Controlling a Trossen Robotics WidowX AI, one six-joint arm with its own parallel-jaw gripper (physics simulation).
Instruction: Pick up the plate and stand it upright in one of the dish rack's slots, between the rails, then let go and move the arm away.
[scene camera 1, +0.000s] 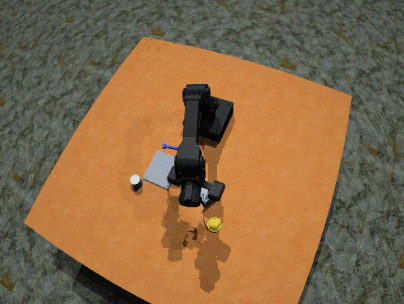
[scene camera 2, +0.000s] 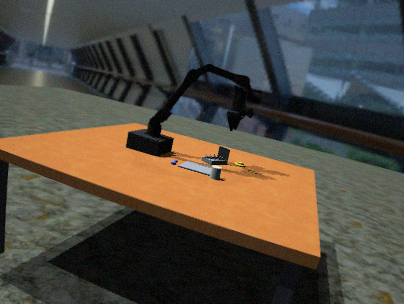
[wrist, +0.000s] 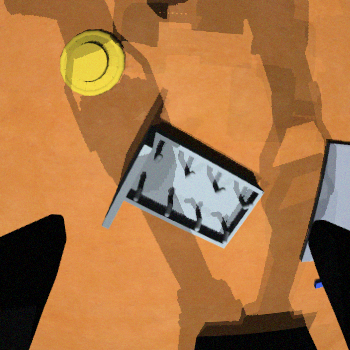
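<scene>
The yellow plate (scene camera 1: 214, 224) (scene camera 2: 240, 164) (wrist: 92, 62) lies on the table, beyond the rack's tall end panel and apart from it. The dish rack is a small grey tray with two rows of upright pegs and a tall end panel (scene camera 2: 224, 153) (wrist: 122, 192); its slots hold no plate, and the arm partly covers it in scene camera 1. My gripper (scene camera 1: 196, 185) (scene camera 2: 241, 121) (wrist: 192, 232) is open and empty, fingers wide apart, high above the table. In the wrist view the rack shows between and ahead of the fingers, with the plate at upper left.
A flat grey board (scene camera 1: 159, 169) (scene camera 2: 195, 168) (wrist: 340, 185) lies beside the rack. A cup with a white top (scene camera 1: 135, 180) (scene camera 2: 216, 172) stands by the board's outer edge. A small blue object (scene camera 1: 169, 147) (scene camera 2: 174, 162) (wrist: 318, 284) lies near the board, towards the arm's base (scene camera 1: 218, 119) (scene camera 2: 149, 143).
</scene>
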